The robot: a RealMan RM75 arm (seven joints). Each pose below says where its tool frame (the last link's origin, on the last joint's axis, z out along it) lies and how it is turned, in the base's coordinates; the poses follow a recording.
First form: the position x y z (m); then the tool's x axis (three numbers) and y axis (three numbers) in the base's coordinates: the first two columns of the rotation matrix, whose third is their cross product.
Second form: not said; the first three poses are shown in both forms.
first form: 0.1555 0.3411 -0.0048 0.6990 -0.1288 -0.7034 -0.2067 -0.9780 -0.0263
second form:
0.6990 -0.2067 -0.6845 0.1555
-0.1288 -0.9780 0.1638 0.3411
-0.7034 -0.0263 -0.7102 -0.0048
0 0 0 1

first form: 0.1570 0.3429 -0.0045 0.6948 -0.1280 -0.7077 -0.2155 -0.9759 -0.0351
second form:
0.6948 -0.2155 -0.6862 0.1570
-0.1280 -0.9759 0.1769 0.3429
-0.7077 -0.0351 -0.7056 -0.0045
0 0 0 1

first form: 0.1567 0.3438 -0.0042 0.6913 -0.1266 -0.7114 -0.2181 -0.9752 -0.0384
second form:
0.6913 -0.2181 -0.6889 0.1567
-0.1266 -0.9752 0.1817 0.3438
-0.7114 -0.0384 -0.7018 -0.0042
0 0 0 1

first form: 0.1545 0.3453 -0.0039 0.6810 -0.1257 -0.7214 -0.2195 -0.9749 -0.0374
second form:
0.6810 -0.2195 -0.6986 0.1545
-0.1257 -0.9749 0.1838 0.3453
-0.7214 -0.0374 -0.6915 -0.0039
0 0 0 1

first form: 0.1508 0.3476 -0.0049 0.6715 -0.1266 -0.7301 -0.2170 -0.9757 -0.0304
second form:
0.6715 -0.2170 -0.7085 0.1508
-0.1266 -0.9757 0.1788 0.3476
-0.7301 -0.0304 -0.6827 -0.0049
0 0 0 1

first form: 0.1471 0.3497 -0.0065 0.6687 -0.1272 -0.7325 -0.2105 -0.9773 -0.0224
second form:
0.6687 -0.2105 -0.7130 0.1471
-0.1272 -0.9773 0.1692 0.3497
-0.7325 -0.0224 -0.6803 -0.0065
0 0 0 1

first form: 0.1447 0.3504 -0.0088 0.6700 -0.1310 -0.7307 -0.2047 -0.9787 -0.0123
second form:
0.6700 -0.2047 -0.7135 0.1447
-0.1310 -0.9787 0.1578 0.3504
-0.7307 -0.0123 -0.6825 -0.0088
0 0 0 1

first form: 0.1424 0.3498 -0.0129 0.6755 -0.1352 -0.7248 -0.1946 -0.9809 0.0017
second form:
0.6755 -0.1946 -0.7112 0.1424
-0.1352 -0.9809 0.1399 0.3498
-0.7248 0.0017 -0.6889 -0.0129
0 0 0 1

